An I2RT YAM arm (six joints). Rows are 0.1 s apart.
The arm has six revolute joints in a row. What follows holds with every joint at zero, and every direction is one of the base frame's.
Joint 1 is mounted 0.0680 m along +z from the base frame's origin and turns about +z.
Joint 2 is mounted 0.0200 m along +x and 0.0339 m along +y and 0.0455 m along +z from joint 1 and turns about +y.
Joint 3 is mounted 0.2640 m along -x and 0.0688 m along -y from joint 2 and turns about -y.
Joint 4 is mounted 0.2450 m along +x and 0.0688 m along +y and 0.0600 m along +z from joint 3 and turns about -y.
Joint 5 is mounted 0.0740 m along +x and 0.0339 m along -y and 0.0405 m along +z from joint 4 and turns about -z.
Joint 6 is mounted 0.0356 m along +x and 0.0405 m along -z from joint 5 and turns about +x.
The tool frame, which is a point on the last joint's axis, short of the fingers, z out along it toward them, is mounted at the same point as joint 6; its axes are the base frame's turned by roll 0.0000, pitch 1.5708 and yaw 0.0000 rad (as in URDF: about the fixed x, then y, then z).
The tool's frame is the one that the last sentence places.
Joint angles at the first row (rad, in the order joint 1, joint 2, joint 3, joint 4, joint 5, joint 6):
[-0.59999 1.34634 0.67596 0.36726 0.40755 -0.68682]
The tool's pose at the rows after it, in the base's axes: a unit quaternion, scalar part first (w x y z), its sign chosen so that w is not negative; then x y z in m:
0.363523, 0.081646, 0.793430, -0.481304, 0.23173, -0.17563, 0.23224
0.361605, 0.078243, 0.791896, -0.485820, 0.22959, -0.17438, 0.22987
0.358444, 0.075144, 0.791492, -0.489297, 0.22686, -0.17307, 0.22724
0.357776, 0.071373, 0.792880, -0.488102, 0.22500, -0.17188, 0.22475
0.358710, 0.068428, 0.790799, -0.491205, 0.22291, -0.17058, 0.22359
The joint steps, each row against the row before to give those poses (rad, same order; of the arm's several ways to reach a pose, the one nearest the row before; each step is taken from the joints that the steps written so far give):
[0.00022 -0.00480 -0.01127 0.00809 0.00201 -0.01135]
[-0.00023 -0.00519 -0.01711 0.01826 0.00337 -0.01288]
[-0.00131 -0.00711 -0.01779 0.01288 0.00264 -0.01166]
[-0.00098 -0.00493 -0.01314 0.00528 -0.00628 -0.00506]
[-0.00054 -0.00763 -0.01445 0.01542 -0.00123 -0.00924]

